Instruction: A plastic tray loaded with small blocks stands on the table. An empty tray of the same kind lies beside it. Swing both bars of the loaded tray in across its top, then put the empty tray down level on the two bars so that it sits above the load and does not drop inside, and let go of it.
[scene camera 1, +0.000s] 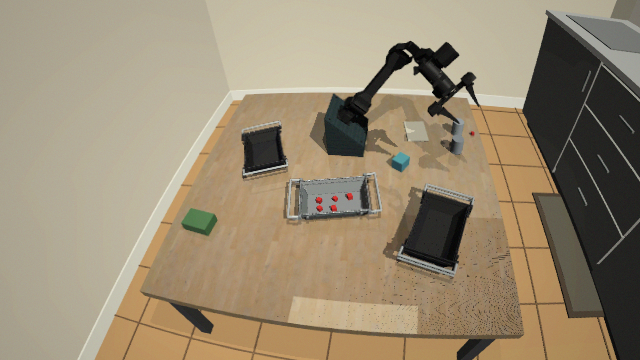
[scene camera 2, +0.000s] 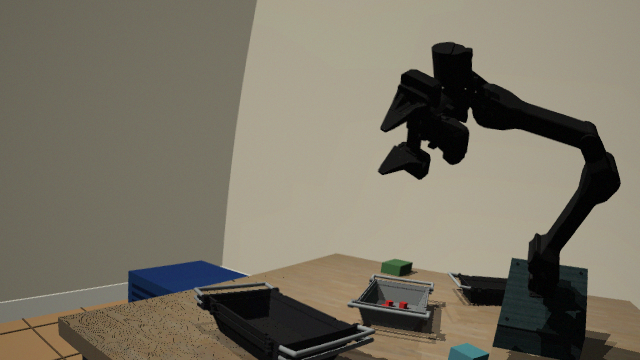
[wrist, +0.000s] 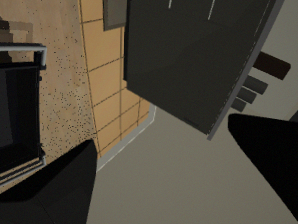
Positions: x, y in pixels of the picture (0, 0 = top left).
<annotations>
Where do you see my gripper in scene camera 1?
469, 115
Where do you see my gripper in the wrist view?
163, 133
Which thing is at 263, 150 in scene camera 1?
A black tray.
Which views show my gripper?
Scene camera 1, scene camera 2 and the wrist view: all of them.
</annotations>
